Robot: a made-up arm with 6 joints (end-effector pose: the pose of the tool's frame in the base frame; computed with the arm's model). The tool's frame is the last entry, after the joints.
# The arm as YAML. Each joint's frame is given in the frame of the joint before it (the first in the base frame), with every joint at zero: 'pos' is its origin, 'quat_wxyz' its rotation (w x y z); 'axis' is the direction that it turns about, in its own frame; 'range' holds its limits. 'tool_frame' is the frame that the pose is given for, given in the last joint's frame.
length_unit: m
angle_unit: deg
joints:
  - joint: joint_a
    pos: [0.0, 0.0, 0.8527]
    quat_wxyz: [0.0, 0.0, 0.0, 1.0]
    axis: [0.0, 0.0, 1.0]
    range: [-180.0, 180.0]
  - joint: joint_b
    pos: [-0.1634, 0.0, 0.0]
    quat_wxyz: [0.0, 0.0, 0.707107, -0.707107]
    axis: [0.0, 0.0, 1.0]
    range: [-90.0, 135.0]
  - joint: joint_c
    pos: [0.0, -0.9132, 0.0]
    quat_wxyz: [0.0, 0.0, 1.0, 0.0]
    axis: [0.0, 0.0, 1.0]
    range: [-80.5, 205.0]
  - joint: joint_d
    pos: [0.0, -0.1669, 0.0]
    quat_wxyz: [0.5, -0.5, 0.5, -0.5]
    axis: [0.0, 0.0, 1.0]
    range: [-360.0, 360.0]
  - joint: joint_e
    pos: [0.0, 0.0, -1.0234]
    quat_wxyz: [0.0, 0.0, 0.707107, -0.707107]
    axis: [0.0, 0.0, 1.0]
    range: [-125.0, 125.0]
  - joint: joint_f
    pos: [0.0, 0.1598, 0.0]
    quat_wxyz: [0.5, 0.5, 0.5, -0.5]
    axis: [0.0, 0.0, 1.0]
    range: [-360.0, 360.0]
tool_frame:
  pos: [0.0, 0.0, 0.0]
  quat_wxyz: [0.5, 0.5, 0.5, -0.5]
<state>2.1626 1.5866 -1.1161 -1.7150 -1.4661 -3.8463</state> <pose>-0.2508 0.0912 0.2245 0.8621 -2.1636 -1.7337</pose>
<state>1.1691 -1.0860 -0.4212 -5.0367 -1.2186 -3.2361</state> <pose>0.1820 0.0648 2.0374 2.3915 0.0967 0.0067</pose>
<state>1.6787 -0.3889 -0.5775 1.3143 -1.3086 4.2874</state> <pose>0.0529 0.8979 1.6236 0.2501 0.3375 0.2784</pose>
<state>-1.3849 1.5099 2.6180 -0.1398 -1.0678 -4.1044</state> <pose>0.3040 -1.5107 1.9056 -1.8087 1.2879 -0.7768</pose>
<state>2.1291 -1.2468 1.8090 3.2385 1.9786 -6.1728</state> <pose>0.8917 -1.4009 1.2049 -1.1554 -1.7946 -0.6311</pose>
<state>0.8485 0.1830 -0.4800 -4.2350 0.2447 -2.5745</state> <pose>0.8668 1.0357 1.1429 0.1903 1.0030 0.7784</pose>
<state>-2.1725 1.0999 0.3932 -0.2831 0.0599 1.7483</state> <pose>-1.1293 -1.6399 0.6328 -0.1969 1.6264 -1.2640</pose>
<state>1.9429 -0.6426 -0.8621 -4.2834 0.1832 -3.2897</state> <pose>-0.3163 0.7375 1.4778 0.4934 1.4514 1.5592</pose>
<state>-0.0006 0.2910 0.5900 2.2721 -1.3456 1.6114</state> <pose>1.3587 -0.1198 2.2950 1.9377 -1.7550 0.8655</pose>
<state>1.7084 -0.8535 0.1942 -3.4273 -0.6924 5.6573</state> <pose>0.0534 -0.1758 2.5784 -0.3859 -1.2965 -0.4780</pose>
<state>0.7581 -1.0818 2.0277 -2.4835 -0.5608 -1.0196</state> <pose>-1.3489 -1.2056 1.0848 0.6359 -0.2874 -2.7279</pose>
